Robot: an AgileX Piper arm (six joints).
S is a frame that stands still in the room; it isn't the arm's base.
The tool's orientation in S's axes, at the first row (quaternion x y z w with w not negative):
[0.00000 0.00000 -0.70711 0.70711]
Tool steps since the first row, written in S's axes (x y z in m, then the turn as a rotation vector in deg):
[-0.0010 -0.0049 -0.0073 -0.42 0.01 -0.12]
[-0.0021 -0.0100 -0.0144 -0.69 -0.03 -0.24]
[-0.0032 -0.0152 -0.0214 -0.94 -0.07 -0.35]
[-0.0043 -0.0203 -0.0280 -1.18 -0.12 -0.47]
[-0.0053 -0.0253 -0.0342 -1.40 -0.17 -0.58]
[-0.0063 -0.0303 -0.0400 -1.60 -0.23 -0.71]
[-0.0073 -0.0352 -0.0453 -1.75 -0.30 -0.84]
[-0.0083 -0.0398 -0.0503 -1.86 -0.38 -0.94]
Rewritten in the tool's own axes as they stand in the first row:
[0.0049 -0.0010 -0.0073 -0.01 -0.42 -0.12]
[0.0100 -0.0021 -0.0144 0.03 -0.69 -0.24]
[0.0152 -0.0032 -0.0214 0.07 -0.94 -0.35]
[0.0203 -0.0043 -0.0280 0.12 -1.18 -0.47]
[0.0253 -0.0053 -0.0342 0.17 -1.40 -0.58]
[0.0303 -0.0063 -0.0400 0.23 -1.60 -0.71]
[0.0352 -0.0073 -0.0453 0.30 -1.75 -0.84]
[0.0398 -0.0083 -0.0503 0.38 -1.86 -0.94]

